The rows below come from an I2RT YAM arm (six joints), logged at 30 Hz.
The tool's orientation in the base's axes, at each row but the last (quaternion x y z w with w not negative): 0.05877, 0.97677, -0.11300, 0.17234; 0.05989, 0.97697, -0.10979, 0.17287; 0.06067, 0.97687, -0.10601, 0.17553; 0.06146, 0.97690, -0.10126, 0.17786; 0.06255, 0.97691, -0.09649, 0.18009; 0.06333, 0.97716, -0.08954, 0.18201; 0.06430, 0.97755, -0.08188, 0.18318; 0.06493, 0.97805, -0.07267, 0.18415; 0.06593, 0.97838, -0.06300, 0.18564; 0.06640, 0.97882, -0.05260, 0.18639; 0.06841, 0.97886, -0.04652, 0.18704; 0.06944, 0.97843, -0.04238, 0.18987
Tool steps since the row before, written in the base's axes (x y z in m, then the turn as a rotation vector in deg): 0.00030, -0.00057, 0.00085, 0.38, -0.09, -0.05; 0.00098, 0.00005, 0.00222, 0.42, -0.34, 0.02; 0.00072, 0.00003, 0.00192, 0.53, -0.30, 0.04; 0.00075, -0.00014, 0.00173, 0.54, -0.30, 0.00; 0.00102, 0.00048, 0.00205, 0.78, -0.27, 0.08; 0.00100, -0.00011, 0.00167, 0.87, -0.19, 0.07; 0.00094, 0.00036, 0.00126, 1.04, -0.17, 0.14; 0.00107, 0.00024, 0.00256, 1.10, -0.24, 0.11; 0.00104, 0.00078, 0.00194, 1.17, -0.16, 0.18; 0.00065, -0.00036, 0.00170, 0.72, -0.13, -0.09; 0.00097, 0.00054, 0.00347, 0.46, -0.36, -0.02; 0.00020, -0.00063, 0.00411, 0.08, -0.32, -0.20
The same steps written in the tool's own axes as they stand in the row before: -0.00062, -0.00068, -0.00054, -0.34, -0.02, 0.19; -0.00169, -0.00023, -0.00173, -0.43, -0.27, 0.20; -0.00135, -0.00022, -0.00153, -0.53, -0.22, 0.21; -0.00133, -0.00032, -0.00130, -0.53, -0.21, 0.25; -0.00165, 0.00029, -0.00163, -0.78, -0.15, 0.25; -0.00155, -0.00020, -0.00117, -0.85, -0.06, 0.27; -0.00130, 0.00033, -0.00090, -1.03, -0.02, 0.26; -0.00191, 0.00010, -0.00202, -1.08, -0.08, 0.32; -0.00160, 0.00073, -0.00154, -1.16, 0.00, 0.27; -0.00127, -0.00039, -0.00129, -0.64, -0.01, 0.36; -0.00212, 0.00045, -0.00293, -0.46, -0.28, 0.23; -0.00181, -0.00082, -0.00366, -0.04, -0.29, 0.25
